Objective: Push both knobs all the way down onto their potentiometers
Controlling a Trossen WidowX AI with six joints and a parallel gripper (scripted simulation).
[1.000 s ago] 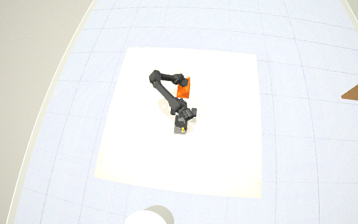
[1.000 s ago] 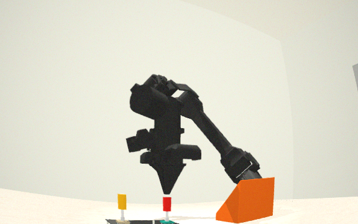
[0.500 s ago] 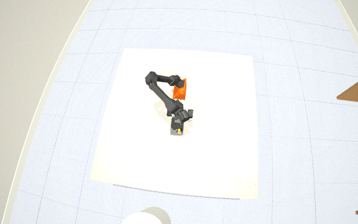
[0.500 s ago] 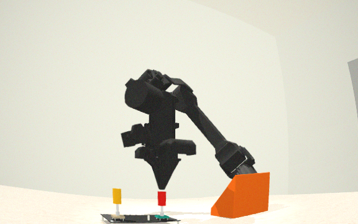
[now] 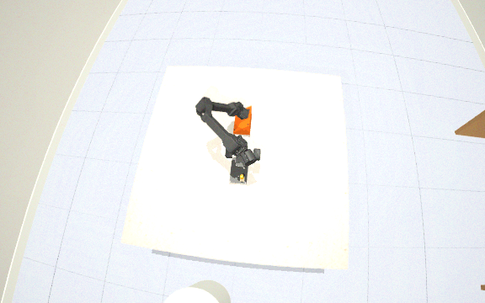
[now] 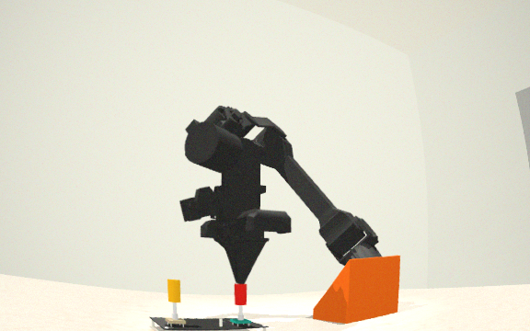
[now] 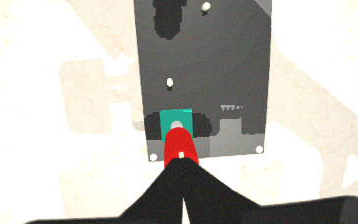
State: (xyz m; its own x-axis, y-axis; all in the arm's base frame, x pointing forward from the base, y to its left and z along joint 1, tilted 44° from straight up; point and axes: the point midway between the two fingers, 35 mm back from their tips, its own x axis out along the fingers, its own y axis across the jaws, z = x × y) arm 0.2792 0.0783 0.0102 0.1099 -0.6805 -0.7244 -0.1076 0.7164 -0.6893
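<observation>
The red knob is 1 cm below my gripper tip. The rest, counted from my gripper tip: yellow knob 10 cm ahead, 1 cm to the left, 1 cm below.
</observation>
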